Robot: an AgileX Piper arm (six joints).
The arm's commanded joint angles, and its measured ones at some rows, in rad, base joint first. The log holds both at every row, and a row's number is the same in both.
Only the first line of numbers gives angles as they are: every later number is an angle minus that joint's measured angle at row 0.
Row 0, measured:
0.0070, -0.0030, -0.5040, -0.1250, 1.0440, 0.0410
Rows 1 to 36, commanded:
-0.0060, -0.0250, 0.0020, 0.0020, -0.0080, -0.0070
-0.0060, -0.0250, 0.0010, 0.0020, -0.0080, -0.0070
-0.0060, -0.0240, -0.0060, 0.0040, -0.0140, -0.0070
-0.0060, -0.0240, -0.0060, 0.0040, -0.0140, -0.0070
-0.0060, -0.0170, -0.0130, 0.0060, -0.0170, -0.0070
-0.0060, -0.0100, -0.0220, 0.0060, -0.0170, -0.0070
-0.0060, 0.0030, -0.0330, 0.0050, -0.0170, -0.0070
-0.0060, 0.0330, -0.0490, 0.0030, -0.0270, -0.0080
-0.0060, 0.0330, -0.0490, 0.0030, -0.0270, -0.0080
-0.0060, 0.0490, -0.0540, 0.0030, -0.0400, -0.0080
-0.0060, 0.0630, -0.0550, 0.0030, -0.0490, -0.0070
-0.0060, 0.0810, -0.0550, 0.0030, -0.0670, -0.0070
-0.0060, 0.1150, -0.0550, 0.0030, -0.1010, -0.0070
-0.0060, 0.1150, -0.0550, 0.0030, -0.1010, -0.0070
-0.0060, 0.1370, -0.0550, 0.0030, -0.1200, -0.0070
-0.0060, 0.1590, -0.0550, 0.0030, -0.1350, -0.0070
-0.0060, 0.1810, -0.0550, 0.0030, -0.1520, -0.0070
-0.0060, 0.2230, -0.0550, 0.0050, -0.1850, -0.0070
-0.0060, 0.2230, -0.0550, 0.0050, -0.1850, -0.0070
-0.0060, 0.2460, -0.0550, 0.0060, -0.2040, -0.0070
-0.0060, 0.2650, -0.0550, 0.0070, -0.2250, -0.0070
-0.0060, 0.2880, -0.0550, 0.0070, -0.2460, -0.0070
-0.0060, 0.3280, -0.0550, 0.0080, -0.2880, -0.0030
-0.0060, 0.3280, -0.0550, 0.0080, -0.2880, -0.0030
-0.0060, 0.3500, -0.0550, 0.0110, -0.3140, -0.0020
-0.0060, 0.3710, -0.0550, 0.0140, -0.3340, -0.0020
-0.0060, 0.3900, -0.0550, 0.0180, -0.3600, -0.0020
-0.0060, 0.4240, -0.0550, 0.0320, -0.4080, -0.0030
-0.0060, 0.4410, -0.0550, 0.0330, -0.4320, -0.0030
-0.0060, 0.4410, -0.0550, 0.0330, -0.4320, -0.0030
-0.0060, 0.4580, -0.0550, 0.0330, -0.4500, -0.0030
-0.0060, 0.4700, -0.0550, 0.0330, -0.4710, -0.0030
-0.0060, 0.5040, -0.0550, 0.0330, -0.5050, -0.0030
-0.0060, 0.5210, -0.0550, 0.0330, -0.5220, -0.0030
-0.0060, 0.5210, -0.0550, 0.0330, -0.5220, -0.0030
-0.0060, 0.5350, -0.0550, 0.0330, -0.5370, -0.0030
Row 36, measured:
0.0000, 0.5020, -0.0510, 0.0300, -0.4780, 0.0000
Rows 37 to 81, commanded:
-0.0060, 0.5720, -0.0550, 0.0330, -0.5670, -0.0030
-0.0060, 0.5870, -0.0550, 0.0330, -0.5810, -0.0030
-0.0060, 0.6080, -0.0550, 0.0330, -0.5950, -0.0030
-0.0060, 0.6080, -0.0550, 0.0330, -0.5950, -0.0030
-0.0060, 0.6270, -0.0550, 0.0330, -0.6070, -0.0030
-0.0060, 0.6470, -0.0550, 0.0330, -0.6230, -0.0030
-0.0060, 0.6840, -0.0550, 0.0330, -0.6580, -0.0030
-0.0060, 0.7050, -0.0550, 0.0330, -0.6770, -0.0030
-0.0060, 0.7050, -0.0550, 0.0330, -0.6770, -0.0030
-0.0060, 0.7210, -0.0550, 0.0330, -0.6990, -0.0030
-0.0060, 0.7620, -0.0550, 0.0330, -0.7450, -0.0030
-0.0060, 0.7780, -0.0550, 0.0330, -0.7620, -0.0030
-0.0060, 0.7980, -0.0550, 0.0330, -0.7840, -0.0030
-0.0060, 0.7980, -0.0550, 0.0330, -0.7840, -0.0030
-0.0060, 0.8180, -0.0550, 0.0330, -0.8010, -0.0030
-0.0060, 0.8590, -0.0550, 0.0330, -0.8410, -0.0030
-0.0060, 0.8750, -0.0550, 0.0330, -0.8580, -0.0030
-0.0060, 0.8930, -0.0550, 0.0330, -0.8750, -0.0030
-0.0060, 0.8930, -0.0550, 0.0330, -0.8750, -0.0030
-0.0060, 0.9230, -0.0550, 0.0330, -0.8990, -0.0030
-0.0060, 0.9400, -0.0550, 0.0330, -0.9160, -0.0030
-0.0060, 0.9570, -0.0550, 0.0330, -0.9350, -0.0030
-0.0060, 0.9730, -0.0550, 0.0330, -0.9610, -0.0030
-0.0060, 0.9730, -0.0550, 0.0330, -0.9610, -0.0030
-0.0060, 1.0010, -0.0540, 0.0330, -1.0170, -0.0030
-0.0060, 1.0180, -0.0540, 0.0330, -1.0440, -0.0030
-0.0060, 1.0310, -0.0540, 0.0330, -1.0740, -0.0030
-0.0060, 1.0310, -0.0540, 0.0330, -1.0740, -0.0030
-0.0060, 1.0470, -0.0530, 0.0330, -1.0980, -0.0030
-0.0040, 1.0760, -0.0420, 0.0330, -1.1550, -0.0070
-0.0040, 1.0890, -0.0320, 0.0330, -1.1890, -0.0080
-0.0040, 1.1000, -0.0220, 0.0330, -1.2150, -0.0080
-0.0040, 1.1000, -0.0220, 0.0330, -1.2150, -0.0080
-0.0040, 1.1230, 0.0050, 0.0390, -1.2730, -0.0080
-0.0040, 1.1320, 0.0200, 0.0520, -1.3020, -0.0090
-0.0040, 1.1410, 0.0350, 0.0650, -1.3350, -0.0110
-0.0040, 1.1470, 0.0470, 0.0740, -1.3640, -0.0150
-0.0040, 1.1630, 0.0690, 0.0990, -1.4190, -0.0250
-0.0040, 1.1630, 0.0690, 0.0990, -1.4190, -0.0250
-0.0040, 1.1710, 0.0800, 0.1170, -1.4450, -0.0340
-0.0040, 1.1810, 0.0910, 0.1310, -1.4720, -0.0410
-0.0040, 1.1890, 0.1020, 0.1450, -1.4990, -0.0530
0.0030, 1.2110, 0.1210, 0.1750, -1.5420, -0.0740
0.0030, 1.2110, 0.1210, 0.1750, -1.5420, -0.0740
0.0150, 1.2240, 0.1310, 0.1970, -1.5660, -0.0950
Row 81, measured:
0.0020, 1.2000, 0.1090, 0.1480, -1.4890, -0.0410
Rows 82 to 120, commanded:
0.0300, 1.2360, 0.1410, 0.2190, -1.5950, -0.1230
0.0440, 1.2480, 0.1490, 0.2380, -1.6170, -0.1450
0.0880, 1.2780, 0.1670, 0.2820, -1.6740, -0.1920
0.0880, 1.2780, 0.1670, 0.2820, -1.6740, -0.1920
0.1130, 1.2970, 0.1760, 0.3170, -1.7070, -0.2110
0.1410, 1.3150, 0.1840, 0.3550, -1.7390, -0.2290
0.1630, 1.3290, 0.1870, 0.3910, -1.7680, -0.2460
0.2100, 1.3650, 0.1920, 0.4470, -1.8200, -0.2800
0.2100, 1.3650, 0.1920, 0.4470, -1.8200, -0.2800
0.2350, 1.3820, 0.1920, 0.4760, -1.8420, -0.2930
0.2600, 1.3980, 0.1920, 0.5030, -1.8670, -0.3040
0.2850, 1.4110, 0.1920, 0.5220, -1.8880, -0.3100
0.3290, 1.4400, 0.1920, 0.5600, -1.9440, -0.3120
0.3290, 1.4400, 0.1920, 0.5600, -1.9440, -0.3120
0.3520, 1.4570, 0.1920, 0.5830, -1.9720, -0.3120
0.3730, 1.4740, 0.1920, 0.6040, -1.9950, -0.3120
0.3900, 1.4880, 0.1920, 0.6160, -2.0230, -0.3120
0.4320, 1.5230, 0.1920, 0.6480, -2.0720, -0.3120
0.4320, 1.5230, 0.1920, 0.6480, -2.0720, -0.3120
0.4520, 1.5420, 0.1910, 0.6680, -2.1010, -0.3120
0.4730, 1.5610, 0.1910, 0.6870, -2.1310, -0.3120
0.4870, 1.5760, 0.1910, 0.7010, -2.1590, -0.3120
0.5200, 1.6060, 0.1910, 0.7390, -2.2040, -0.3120
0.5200, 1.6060, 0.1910, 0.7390, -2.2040, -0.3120
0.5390, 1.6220, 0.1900, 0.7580, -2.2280, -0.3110
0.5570, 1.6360, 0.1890, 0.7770, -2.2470, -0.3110
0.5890, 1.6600, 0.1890, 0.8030, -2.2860, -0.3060
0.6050, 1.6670, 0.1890, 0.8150, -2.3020, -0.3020
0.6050, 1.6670, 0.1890, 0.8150, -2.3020, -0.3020
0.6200, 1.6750, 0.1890, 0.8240, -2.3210, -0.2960
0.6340, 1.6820, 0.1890, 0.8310, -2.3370, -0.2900
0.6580, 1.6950, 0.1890, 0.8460, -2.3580, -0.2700
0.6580, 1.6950, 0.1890, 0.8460, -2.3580, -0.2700
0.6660, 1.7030, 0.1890, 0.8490, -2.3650, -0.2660
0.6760, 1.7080, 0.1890, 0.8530, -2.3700, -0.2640
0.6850, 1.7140, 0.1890, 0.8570, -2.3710, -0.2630
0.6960, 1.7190, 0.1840, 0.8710, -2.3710, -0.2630
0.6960, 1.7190, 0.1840, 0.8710, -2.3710, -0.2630
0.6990, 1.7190, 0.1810, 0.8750, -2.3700, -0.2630
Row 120, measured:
0.6870, 1.7170, 0.1870, 0.8570, -2.2450, -0.2730
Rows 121 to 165, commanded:
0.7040, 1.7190, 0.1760, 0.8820, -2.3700, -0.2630
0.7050, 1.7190, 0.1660, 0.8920, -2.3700, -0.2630
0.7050, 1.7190, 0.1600, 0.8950, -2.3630, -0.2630
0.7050, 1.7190, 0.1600, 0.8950, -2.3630, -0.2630
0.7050, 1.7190, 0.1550, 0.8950, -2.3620, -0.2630
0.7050, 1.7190, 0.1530, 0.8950, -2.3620, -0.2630
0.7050, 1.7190, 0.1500, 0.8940, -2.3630, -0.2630
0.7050, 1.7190, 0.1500, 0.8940, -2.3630, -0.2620
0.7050, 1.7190, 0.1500, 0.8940, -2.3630, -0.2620
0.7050, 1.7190, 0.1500, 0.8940, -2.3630, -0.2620
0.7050, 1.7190, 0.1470, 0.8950, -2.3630, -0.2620
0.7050, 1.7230, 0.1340, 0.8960, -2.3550, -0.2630
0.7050, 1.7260, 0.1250, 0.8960, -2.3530, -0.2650
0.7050, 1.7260, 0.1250, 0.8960, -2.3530, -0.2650
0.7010, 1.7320, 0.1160, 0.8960, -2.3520, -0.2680
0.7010, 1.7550, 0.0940, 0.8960, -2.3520, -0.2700
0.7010, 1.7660, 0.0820, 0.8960, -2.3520, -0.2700
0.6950, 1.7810, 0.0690, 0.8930, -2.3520, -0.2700
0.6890, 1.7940, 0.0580, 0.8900, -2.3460, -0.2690
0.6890, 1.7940, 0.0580, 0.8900, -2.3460, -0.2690
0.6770, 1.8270, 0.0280, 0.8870, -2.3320, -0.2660
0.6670, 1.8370, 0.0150, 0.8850, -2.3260, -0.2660
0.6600, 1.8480, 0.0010, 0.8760, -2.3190, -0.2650
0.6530, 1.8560, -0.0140, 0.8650, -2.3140, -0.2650
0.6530, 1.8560, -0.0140, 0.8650, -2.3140, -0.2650
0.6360, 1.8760, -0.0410, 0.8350, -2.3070, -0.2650
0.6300, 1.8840, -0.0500, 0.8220, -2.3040, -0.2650
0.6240, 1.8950, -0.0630, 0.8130, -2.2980, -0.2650
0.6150, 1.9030, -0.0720, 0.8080, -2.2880, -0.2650
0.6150, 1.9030, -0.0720, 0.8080, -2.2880, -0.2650
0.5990, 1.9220, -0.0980, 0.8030, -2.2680, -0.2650
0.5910, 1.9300, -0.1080, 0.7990, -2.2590, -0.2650
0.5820, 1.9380, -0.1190, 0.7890, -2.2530, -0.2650
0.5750, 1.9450, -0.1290, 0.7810, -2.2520, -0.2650
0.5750, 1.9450, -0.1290, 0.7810, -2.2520, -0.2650
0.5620, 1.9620, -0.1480, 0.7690, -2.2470, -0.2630
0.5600, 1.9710, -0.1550, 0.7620, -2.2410, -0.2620
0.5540, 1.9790, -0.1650, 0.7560, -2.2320, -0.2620
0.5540, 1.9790, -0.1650, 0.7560, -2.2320, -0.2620
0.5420, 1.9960, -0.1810, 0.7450, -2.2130, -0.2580
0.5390, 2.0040, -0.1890, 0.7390, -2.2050, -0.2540
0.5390, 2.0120, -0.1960, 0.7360, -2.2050, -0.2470
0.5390, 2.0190, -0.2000, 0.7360, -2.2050, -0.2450
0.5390, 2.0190, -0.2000, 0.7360, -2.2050, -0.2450
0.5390, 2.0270, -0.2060, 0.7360, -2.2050, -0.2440
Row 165, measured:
0.5440, 2.0180, -0.1910, 0.7540, -2.2090, -0.2550
